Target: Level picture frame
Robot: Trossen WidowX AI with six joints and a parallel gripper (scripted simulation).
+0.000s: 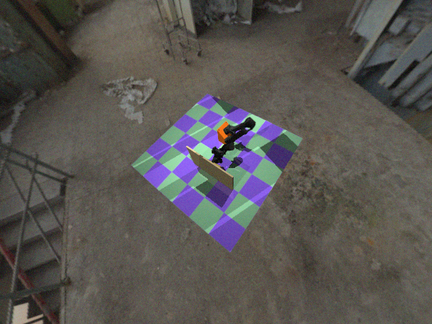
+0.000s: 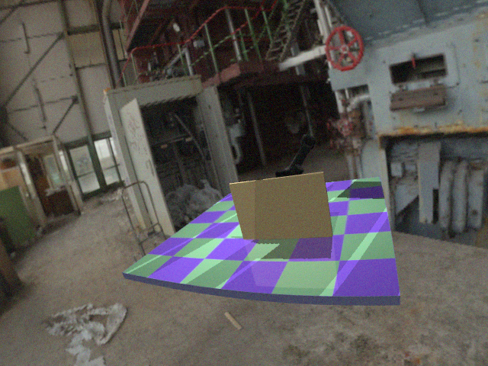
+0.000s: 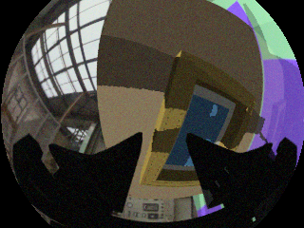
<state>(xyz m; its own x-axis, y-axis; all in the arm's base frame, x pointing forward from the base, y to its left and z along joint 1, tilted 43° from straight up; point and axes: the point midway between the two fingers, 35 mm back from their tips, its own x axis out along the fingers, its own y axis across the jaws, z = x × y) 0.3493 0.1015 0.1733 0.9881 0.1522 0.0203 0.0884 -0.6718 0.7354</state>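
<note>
Right now my gripper tip is 10 mm short of the picture frame, 20 mm to the right of it and 50 mm above it. The rest, counted from my gripper tip: tan wall board 20 mm ahead, 70 mm below.
</note>
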